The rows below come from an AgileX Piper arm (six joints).
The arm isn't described. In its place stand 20 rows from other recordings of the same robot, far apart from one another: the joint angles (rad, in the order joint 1, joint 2, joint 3, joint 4, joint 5, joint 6), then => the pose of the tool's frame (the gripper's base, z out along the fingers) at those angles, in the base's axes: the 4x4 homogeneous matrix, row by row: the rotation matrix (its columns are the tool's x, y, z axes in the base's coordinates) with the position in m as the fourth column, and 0 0 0 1 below.
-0.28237, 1.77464, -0.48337, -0.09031, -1.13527, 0.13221 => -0.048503, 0.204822, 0.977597, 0.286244; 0.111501, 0.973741, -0.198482, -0.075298; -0.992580, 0.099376, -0.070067, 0.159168; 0, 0, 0, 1
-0.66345, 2.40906, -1.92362, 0.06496, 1.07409, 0.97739 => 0.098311, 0.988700, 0.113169, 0.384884; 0.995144, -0.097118, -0.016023, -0.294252; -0.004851, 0.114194, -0.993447, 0.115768; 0, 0, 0, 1
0.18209, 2.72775, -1.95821, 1.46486, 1.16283, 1.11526 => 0.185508, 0.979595, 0.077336, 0.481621; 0.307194, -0.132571, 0.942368, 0.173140; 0.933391, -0.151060, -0.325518, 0.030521; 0, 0, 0, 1
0.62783, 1.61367, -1.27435, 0.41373, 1.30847, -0.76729 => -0.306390, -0.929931, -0.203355, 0.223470; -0.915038, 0.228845, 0.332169, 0.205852; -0.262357, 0.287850, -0.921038, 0.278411; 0, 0, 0, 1
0.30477, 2.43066, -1.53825, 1.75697, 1.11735, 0.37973 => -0.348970, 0.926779, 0.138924, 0.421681; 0.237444, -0.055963, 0.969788, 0.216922; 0.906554, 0.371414, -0.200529, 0.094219; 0, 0, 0, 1
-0.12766, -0.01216, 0.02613, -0.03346, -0.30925, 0.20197 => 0.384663, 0.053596, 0.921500, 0.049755; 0.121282, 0.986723, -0.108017, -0.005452; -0.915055, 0.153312, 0.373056, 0.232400; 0, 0, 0, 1
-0.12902, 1.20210, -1.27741, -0.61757, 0.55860, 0.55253 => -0.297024, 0.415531, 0.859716, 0.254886; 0.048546, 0.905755, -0.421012, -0.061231; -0.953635, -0.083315, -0.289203, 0.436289; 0, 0, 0, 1
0.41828, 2.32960, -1.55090, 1.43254, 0.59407, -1.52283 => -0.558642, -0.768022, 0.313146, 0.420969; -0.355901, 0.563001, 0.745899, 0.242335; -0.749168, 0.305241, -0.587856, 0.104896; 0, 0, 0, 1
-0.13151, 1.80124, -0.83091, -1.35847, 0.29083, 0.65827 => -0.803424, -0.290403, 0.519785, 0.323145; -0.510955, 0.784455, -0.351503, -0.068474; -0.305670, -0.547993, -0.778633, 0.138454; 0, 0, 0, 1
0.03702, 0.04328, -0.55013, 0.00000, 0.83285, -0.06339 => -0.233552, -0.051911, 0.970958, 0.003435; -0.072041, 0.996753, 0.035961, 0.000127; -0.969672, -0.061550, -0.236533, 0.310843; 0, 0, 0, 1
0.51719, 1.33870, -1.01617, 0.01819, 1.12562, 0.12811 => -0.909691, -0.377543, 0.172982, 0.208348; -0.361569, 0.924939, 0.117285, 0.120235; -0.204278, 0.044148, -0.977917, 0.280635; 0, 0, 0, 1
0.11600, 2.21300, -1.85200, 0.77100, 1.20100, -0.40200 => -0.952199, -0.291664, 0.090821, 0.452683; -0.160118, 0.729728, 0.664725, 0.112275; -0.260151, 0.618409, -0.741547, 0.211896; 0, 0, 0, 1
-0.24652, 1.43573, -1.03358, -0.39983, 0.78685, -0.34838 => -0.897221, -0.211123, 0.387841, 0.273336; -0.364870, 0.849158, -0.381838, -0.094648; -0.248723, -0.484105, -0.838916, 0.274918; 0, 0, 0, 1
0.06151, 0.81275, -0.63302, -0.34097, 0.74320, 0.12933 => -0.726761, 0.005001, 0.686872, 0.147942; -0.167613, 0.968454, -0.184398, -0.011518; -0.666127, -0.249142, -0.702996, 0.289373; 0, 0, 0, 1
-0.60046, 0.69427, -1.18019, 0.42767, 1.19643, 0.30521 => -0.292943, 0.436785, 0.850531, 0.082710; 0.707337, 0.697527, -0.114587, -0.014065; -0.643318, 0.568045, -0.513290, 0.441099; 0, 0, 0, 1
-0.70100, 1.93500, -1.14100, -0.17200, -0.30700, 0.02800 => -0.380130, 0.561389, 0.735080, 0.327969; 0.143515, 0.820913, -0.552725, -0.270646; -0.913731, -0.104613, -0.392622, 0.191275; 0, 0, 0, 1
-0.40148, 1.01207, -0.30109, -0.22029, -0.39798, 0.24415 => -0.200947, 0.321976, 0.925176, 0.175697; 0.129231, 0.944900, -0.300772, -0.066218; -0.971040, 0.059123, -0.231484, 0.233243; 0, 0, 0, 1
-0.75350, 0.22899, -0.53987, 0.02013, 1.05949, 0.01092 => -0.433810, 0.683144, 0.587471, 0.021630; 0.435456, 0.729778, -0.527069, -0.018102; -0.788788, 0.027170, -0.614064, 0.286301; 0, 0, 0, 1
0.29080, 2.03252, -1.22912, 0.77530, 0.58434, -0.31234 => -0.967537, -0.065008, 0.244224, 0.370900; 0.061243, 0.877240, 0.476130, 0.147681; -0.245196, 0.475630, -0.844781, 0.133712; 0, 0, 0, 1
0.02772, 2.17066, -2.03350, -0.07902, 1.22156, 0.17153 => -0.945763, 0.131796, 0.296921, 0.469684; 0.117375, 0.990894, -0.065968, 0.006271; -0.302912, -0.027539, -0.952621, 0.257045; 0, 0, 0, 1
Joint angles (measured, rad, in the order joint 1, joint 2, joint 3, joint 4, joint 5, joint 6), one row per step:
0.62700, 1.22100, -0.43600, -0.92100, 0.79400, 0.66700
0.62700, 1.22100, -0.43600, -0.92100, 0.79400, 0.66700
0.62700, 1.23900, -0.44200, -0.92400, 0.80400, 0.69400
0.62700, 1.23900, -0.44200, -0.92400, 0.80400, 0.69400
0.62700, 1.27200, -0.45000, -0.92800, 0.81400, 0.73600
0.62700, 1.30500, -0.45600, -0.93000, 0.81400, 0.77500
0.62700, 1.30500, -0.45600, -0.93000, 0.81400, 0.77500
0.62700, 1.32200, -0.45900, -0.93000, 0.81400, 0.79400
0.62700, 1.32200, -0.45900, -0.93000, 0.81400, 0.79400
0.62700, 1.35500, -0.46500, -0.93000, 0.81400, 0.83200
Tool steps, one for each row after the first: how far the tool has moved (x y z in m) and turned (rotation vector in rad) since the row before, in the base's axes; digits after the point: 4 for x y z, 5 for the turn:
0.0000, 0.0000, 0.0000, 0.00000, 0.00000, 0.00000
0.0018, 0.0005, -0.0014, -0.00206, 0.00174, -0.02523
0.0000, 0.0000, 0.0000, 0.00000, 0.00000, 0.00000
0.0029, 0.0013, -0.0036, -0.00282, 0.00626, -0.03622
0.0027, 0.0019, -0.0044, 0.00284, 0.00735, -0.02930
0.0000, 0.0000, 0.0000, 0.00000, 0.00000, 0.00000
0.0013, 0.0009, -0.0024, 0.00123, 0.00450, -0.01501
0.0000, 0.0000, 0.0000, 0.00000, 0.00000, 0.00000
0.0024, 0.0018, -0.0047, 0.00254, 0.00783, -0.03015

